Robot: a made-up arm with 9 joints.
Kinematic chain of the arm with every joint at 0, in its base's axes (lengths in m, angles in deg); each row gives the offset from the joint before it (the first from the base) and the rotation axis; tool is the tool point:
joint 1: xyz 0 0 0.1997 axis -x
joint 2: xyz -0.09 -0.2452 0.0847 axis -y
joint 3: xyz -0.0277 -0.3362 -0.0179 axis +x
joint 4: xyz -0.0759 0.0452 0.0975 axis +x
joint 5: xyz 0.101 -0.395 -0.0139 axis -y
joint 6: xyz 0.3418 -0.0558 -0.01 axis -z
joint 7: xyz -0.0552 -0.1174 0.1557 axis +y
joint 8: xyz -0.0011 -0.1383 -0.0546 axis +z
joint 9: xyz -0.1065 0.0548 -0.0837 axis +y
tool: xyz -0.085 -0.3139 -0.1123
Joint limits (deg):
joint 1: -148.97..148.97
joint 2: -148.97..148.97
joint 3: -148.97..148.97
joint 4: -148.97..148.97
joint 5: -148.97..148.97
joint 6: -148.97..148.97
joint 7: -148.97..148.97
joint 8: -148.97..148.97
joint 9: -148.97..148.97
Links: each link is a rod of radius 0.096 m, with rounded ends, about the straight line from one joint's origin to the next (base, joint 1, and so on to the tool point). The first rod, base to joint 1, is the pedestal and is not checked.
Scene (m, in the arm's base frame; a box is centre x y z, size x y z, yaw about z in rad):
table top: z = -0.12
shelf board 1: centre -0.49 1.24 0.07 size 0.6 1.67 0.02 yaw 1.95
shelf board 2: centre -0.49 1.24 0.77 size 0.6 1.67 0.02 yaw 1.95
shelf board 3: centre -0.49 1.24 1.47 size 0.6 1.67 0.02 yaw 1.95
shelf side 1: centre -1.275 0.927 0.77 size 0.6 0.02 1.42 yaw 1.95
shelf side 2: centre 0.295 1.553 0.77 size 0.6 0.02 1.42 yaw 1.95
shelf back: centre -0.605 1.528 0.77 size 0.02 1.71 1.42 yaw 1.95
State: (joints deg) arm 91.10 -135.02 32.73 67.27 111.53 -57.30 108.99 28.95 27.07
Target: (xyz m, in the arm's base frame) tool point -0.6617 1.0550 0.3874
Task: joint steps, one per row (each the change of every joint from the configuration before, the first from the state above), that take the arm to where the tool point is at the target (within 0.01 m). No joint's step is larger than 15 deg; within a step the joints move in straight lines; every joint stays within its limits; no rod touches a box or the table.
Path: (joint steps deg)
1: -13.44 -2.38 4.40 5.02 2.40 4.27 -0.28 -1.96 -0.34
2: -13.44 -2.39 4.40 5.02 2.39 4.26 -0.28 -1.96 -0.35
3: -13.43 -2.38 4.40 5.02 2.40 4.27 -0.28 -1.96 -0.34
4: 2.08 6.53 3.38 2.24 -2.46 10.50 -2.56 5.92 -2.98
5: 2.09 6.53 3.38 2.24 -2.45 10.49 -2.56 5.92 -2.98
6: 2.09 6.54 3.38 2.24 -2.45 10.50 -2.56 5.91 -2.97
7: 12.96 -0.55 -3.01 -1.96 -0.01 -10.79 1.78 -2.83 2.46
8: 12.97 -0.54 -3.00 -1.95 -0.01 -10.80 1.78 -2.83 2.46
9: 12.97 -0.55 -3.01 -1.95 -0.01 -10.79 1.78 -2.83 2.47

